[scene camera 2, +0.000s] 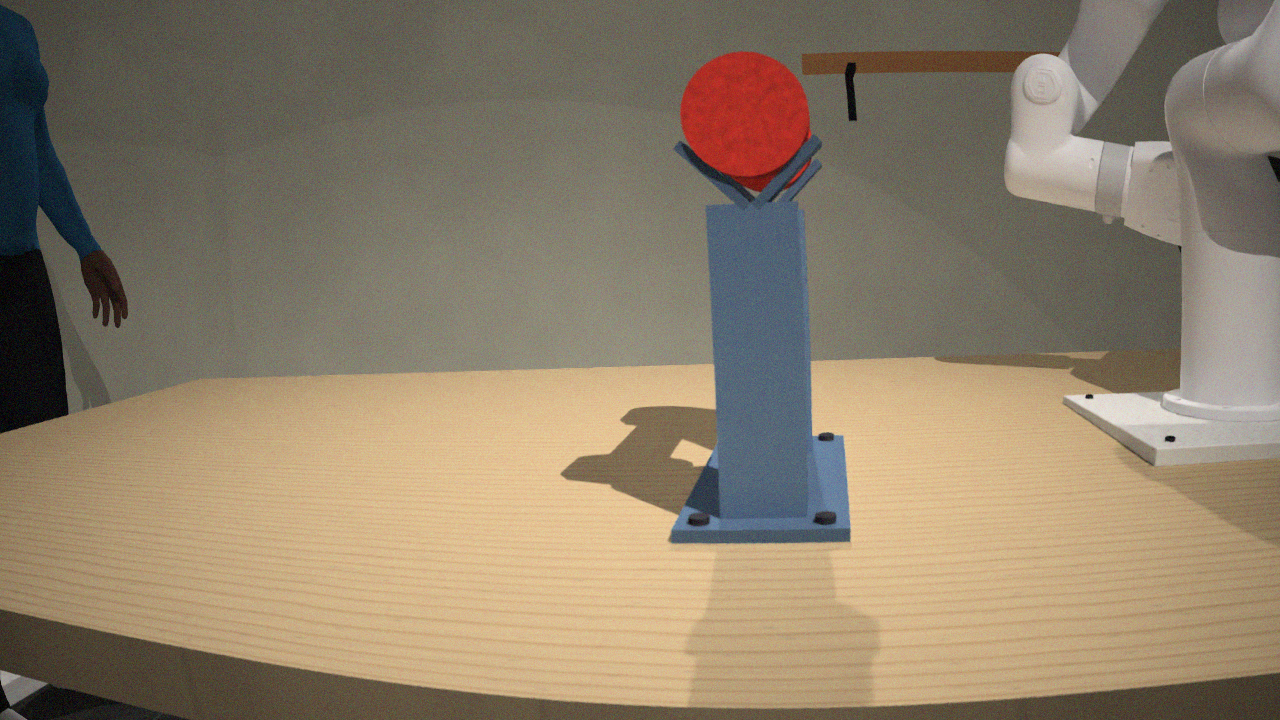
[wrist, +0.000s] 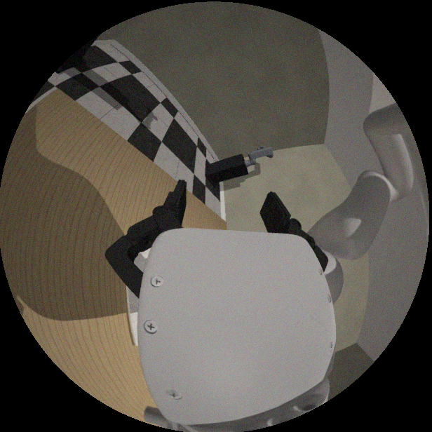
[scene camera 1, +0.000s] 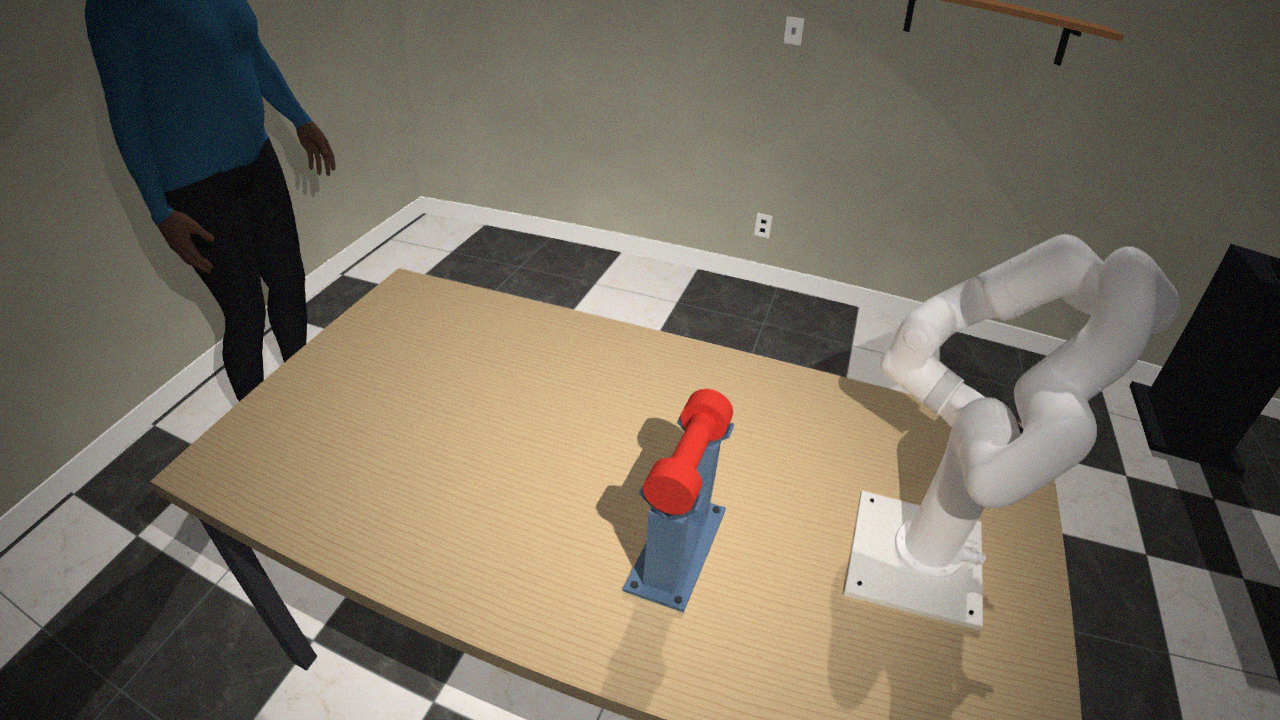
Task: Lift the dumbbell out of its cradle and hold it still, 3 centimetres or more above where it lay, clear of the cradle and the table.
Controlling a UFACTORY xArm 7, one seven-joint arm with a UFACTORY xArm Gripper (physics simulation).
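Places are measured from the arm's base along level axes (x ahead, y left, z up), in centimetres.
Pixels of known places: arm's base, origin of its link: (scene camera 2: 1229, 408) (scene camera 1: 928, 549).
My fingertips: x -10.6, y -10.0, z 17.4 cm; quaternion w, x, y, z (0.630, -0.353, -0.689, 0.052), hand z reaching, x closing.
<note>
Ahead of a thing's pixels: the offset from my fingertips to its top centre. Level surfaces: height alone.
A red dumbbell @[dx +51.8, dy +24.5, dz +8.6 cm] (scene camera 1: 689, 443) (scene camera 2: 744, 113) lies in the V-shaped rests of a blue cradle @[dx +51.8, dy +24.5, dz +3.8 cm] (scene camera 1: 669, 555) (scene camera 2: 760, 358), which stands upright on the wooden table @[dz -18.4 cm] (scene camera 1: 447, 420) (scene camera 2: 358, 501) (wrist: 75, 130). In scene camera 2 one round end of the dumbbell faces the view and hides most of the rest. My gripper (wrist: 227, 196) is open and empty, its two black fingers wide apart in the wrist view. It is away from the dumbbell, on the arm's side of the table; in both scene views the arm hides it. The dumbbell does not show in the wrist view.
The white arm base plate (scene camera 1: 872, 559) (scene camera 2: 1118, 429) is bolted to the table right of the cradle. A person in a blue top (scene camera 1: 192, 89) (scene camera 2: 40, 152) stands beyond the table's far left side. A black cabinet (scene camera 1: 1221, 358) stands on the floor at the right. A wooden rail (scene camera 1: 1038, 17) (scene camera 2: 913, 62) runs along the wall.
</note>
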